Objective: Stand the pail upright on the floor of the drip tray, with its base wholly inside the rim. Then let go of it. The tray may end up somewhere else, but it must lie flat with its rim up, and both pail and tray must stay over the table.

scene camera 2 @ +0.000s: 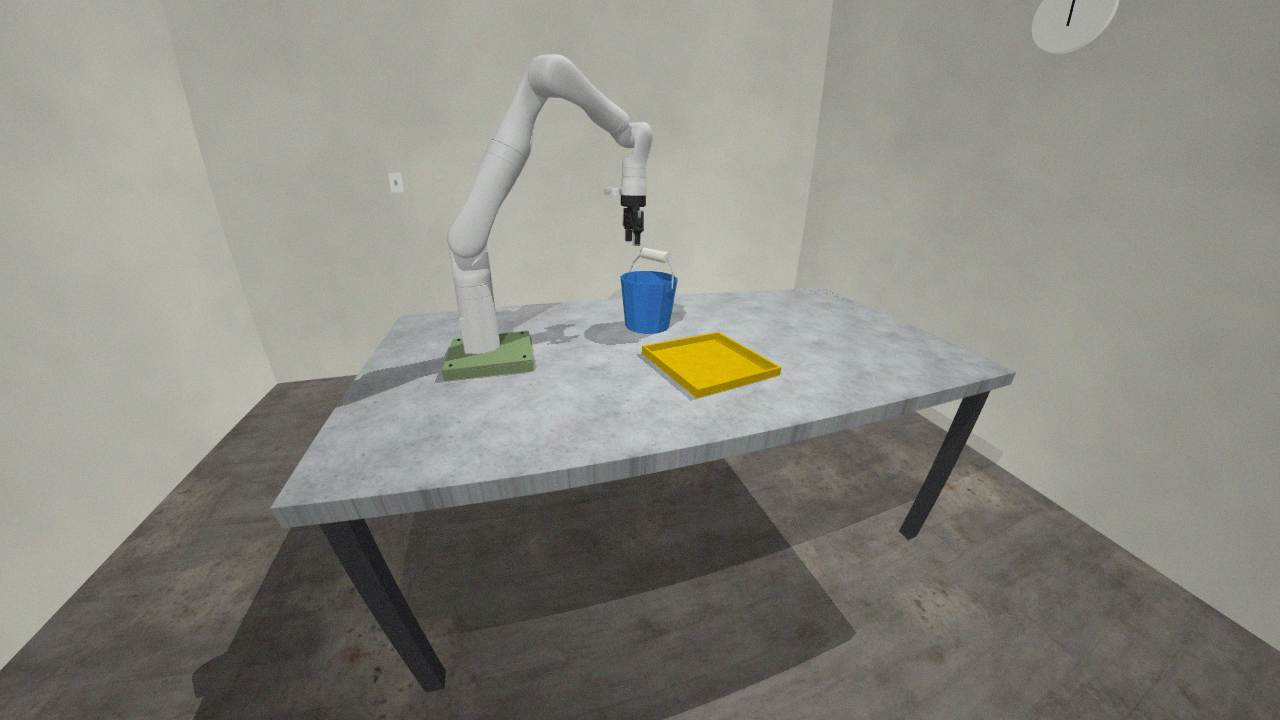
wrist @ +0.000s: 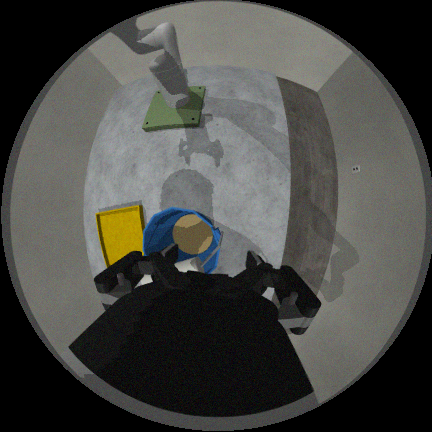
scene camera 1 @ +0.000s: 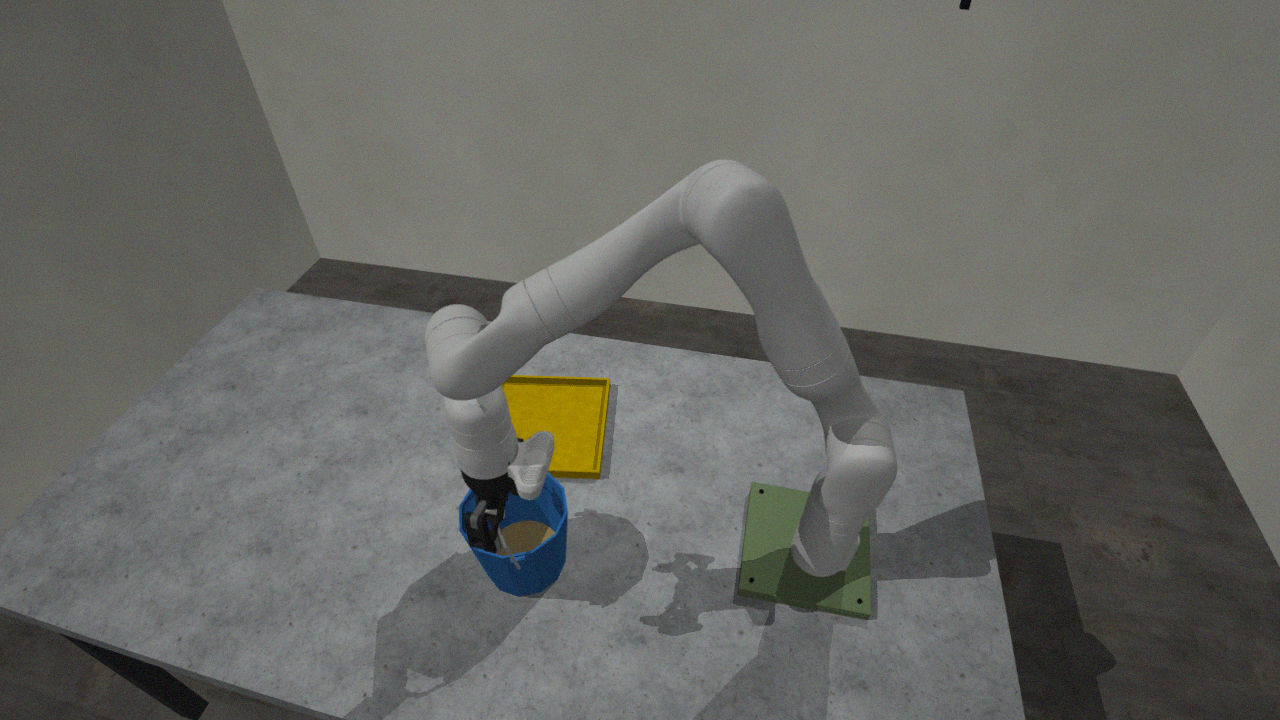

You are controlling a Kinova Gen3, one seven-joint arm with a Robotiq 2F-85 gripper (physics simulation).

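Pixels of known places: gripper, fingertip midpoint: point(scene camera 2: 632, 243) point(wrist: 211, 254) point(scene camera 1: 506, 520); arm's base at its link origin: point(scene camera 2: 482, 347) point(wrist: 177, 99) point(scene camera 1: 817, 552).
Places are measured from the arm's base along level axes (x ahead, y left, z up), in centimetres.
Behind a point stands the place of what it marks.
Observation:
The blue pail point(scene camera 1: 534, 575) @(x 46.4, y 12.0, z 5.0 cm) point(scene camera 2: 648, 304) @(x 47.0, y -1.9, z 7.0 cm) point(wrist: 159, 234) @(x 48.7, y -1.8, z 6.8 cm) stands upright on the table, beside the tray and outside it. Its handle is raised, with a white grip point(scene camera 2: 654, 255) @(x 51.3, y 4.3, z 20.0 cm) point(wrist: 187, 266) @(x 50.2, y 9.5, z 20.9 cm) above the pail's mouth. The yellow drip tray point(scene camera 1: 577, 474) @(x 44.4, y -12.9, z -1.3 cm) point(scene camera 2: 739, 382) @(x 53.7, y -38.1, z -1.4 cm) point(wrist: 120, 210) @(x 41.7, y -23.6, z -2.2 cm) lies flat with its rim up; the arm hides part of it in scene camera 1. My gripper point(scene camera 1: 484, 539) point(scene camera 2: 633, 242) @(x 47.9, y 13.1, z 22.2 cm) point(wrist: 211, 254) @(x 47.9, y 13.1, z 22.2 cm) is open and empty, pointing down. It is slightly above the handle grip and a little to its left in scene camera 2. In the wrist view the grip is nearer the left finger.
The arm's green base plate point(scene camera 1: 765, 541) @(x 9.0, y -1.1, z 0.2 cm) point(scene camera 2: 510, 361) @(x 5.9, y -12.4, z 0.4 cm) point(wrist: 162, 117) @(x 8.7, y -4.9, z 0.3 cm) is fixed on the grey table point(scene camera 1: 295, 447) @(x 104.2, y -13.7, z -2.6 cm) point(scene camera 2: 483, 411) @(x -2.0, y -27.9, z -2.6 cm) point(wrist: 245, 175) @(x 32.5, y 22.8, z -2.6 cm). The pail stands between the tray and the table edge farther from scene camera 2.

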